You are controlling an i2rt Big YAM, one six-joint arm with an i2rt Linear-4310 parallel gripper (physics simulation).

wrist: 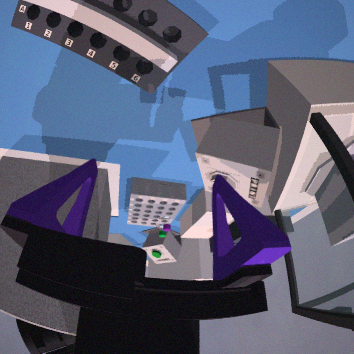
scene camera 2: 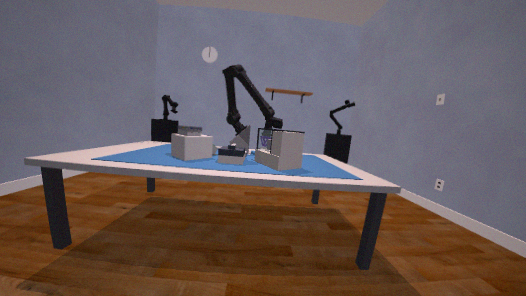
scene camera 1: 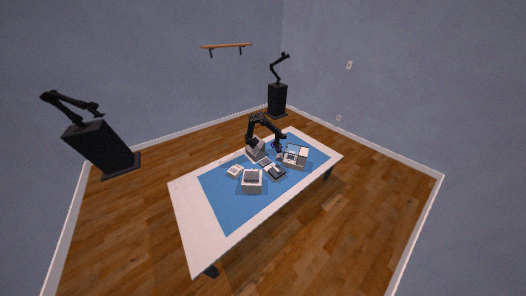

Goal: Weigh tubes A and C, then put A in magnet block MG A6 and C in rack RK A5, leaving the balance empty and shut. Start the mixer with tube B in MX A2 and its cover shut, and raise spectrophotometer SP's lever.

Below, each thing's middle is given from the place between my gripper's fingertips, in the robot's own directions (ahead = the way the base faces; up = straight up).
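With the white button box (wrist: 240, 145), my gripper is 4 cm above it and 10 cm short of it. The spectrophotometer (wrist: 196, 221) is 3 cm below my hand, 22 cm ahead of it and 18 cm to the right of it. The balance (scene camera 2: 278, 149), on the other hand, sits 3 cm above my gripper, 23 cm ahead of it and 9 cm to the left of it, while the white box with green button (wrist: 160, 249) is 4 cm below my gripper, 12 cm ahead and 38 cm to the right.
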